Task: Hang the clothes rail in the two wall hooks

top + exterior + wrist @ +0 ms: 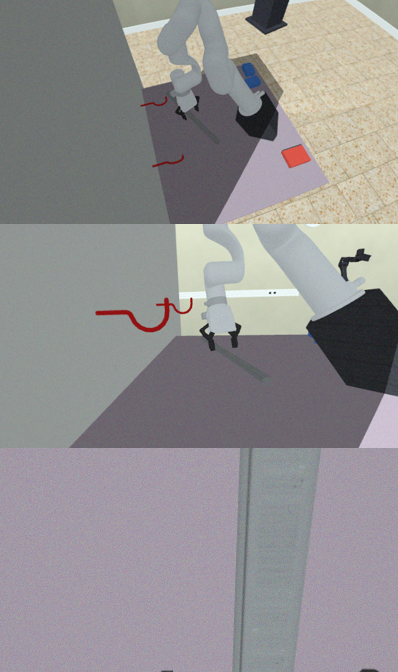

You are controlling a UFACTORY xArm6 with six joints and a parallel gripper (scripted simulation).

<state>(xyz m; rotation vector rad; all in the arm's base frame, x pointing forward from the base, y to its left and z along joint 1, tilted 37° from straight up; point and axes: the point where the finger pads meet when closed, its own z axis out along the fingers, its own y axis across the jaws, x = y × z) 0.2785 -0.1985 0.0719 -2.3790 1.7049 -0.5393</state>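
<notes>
Right now the grey clothes rail is 2 cm below my hand. The rest, counted from my hand: red flat block 52 cm to the left, 34 cm behind, 2 cm below; grey wall 40 cm above, 30 cm ahead, 7 cm to the left.
</notes>
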